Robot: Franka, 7 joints.
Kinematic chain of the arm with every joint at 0, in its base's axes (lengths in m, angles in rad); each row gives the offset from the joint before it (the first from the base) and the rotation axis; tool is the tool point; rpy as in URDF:
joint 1: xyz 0 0 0.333 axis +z
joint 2: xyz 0 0 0 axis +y
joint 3: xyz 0 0 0.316 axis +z
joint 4: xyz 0.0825 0 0 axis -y
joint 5: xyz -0.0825 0 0.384 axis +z
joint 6: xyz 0 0 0 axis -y
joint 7: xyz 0.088 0 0 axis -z
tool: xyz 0 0 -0.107 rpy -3.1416 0 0
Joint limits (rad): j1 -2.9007..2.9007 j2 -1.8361..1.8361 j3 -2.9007..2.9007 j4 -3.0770..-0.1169 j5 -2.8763..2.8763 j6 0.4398..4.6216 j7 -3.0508..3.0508
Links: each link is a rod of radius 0.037 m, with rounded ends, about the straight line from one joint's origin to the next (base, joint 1, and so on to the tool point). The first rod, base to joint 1, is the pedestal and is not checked.
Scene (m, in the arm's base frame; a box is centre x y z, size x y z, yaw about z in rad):
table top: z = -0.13
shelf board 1: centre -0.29 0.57 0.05 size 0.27 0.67 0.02 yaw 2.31
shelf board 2: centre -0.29 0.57 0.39 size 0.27 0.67 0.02 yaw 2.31
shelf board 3: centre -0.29 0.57 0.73 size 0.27 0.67 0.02 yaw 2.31
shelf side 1: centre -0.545 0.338 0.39 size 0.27 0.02 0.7 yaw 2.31
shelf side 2: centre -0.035 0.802 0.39 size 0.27 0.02 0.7 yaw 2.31
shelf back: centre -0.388 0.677 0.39 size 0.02 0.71 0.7 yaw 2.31
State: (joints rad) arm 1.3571 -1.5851 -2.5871 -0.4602 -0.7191 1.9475 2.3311
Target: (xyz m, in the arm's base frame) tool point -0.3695 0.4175 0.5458
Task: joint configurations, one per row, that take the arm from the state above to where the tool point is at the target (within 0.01 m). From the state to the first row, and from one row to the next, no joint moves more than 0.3 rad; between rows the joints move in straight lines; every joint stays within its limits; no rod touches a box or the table.
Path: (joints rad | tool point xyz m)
1: 1.5776 -1.4036 -2.2963 -0.7148 -0.4982 1.9434 2.2458 | 0.2799 -0.7484 0.1686
2: 1.7981 -1.2221 -2.0055 -0.9694 -0.2772 1.9393 2.1605 | 0.5720 -0.5396 0.3339
3: 2.0186 -1.0407 -1.7147 -1.2240 -0.0563 1.9352 2.0751 | 0.6972 -0.1908 0.5145
4: 2.2392 -0.8592 -1.4239 -1.4786 0.1647 1.9312 1.9898 | 0.5891 0.1821 0.6521
5: 2.4597 -0.6777 -1.1331 -1.7332 0.3856 1.9271 1.9045 | 0.2847 0.4342 0.6993
6: 2.6802 -0.4962 -0.8423 -1.9878 0.6066 1.9230 1.8192 | -0.0840 0.4729 0.6410
7: 2.9007 -0.3148 -0.5514 -2.2424 0.8275 1.9189 1.7339 | -0.3561 0.3106 0.5014
8: 2.9007 -0.2454 -0.5502 -2.1387 0.5311 1.8935 1.8832 | -0.3608 0.3334 0.5050
9: 2.9007 -0.1761 -0.5490 -2.0349 0.2347 1.8680 2.0325 | -0.3637 0.3600 0.5123
10: 2.9007 -0.1068 -0.5478 -1.9311 -0.0617 1.8426 2.1818 | -0.3661 0.3888 0.5255
11: 2.9007 -0.0374 -0.5465 -1.8274 -0.3581 1.8171 2.3311 | -0.3695 0.4175 0.5458

